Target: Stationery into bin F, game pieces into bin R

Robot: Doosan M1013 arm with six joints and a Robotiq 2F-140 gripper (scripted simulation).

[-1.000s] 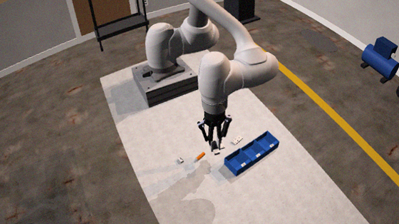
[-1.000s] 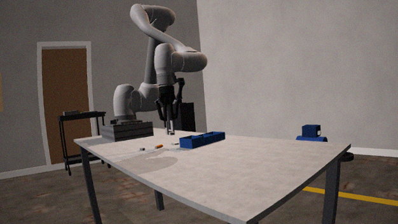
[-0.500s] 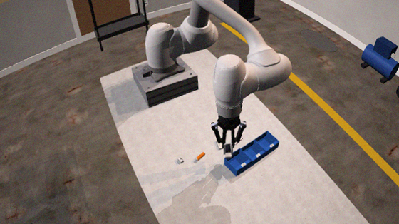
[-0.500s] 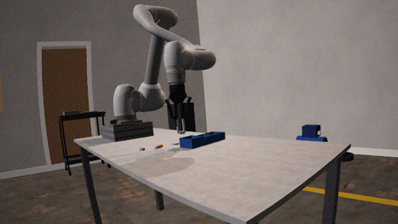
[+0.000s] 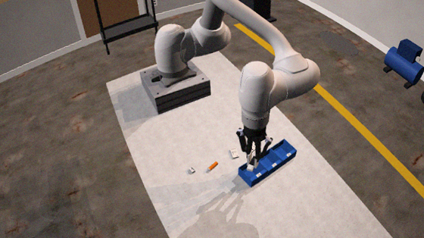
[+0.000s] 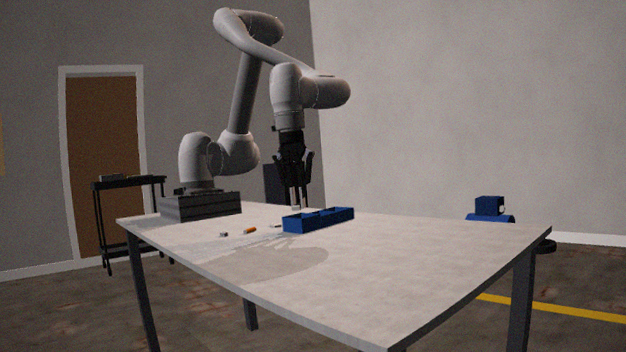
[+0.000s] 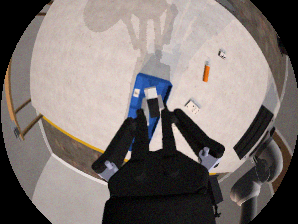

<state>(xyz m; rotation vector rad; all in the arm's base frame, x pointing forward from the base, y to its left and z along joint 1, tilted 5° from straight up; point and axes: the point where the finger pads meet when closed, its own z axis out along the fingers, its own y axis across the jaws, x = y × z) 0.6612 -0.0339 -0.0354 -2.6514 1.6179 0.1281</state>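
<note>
My hand is 180 mm to the left of the grey-white piece, 160 mm past it and 90 mm above it. From my hand the other things lie so: orange cylinder 120 mm behind, 100 mm to the right, 90 mm below; white domino tile 100 mm below, 100 mm behind, 80 mm to the left; black piece 30 mm below.
</note>
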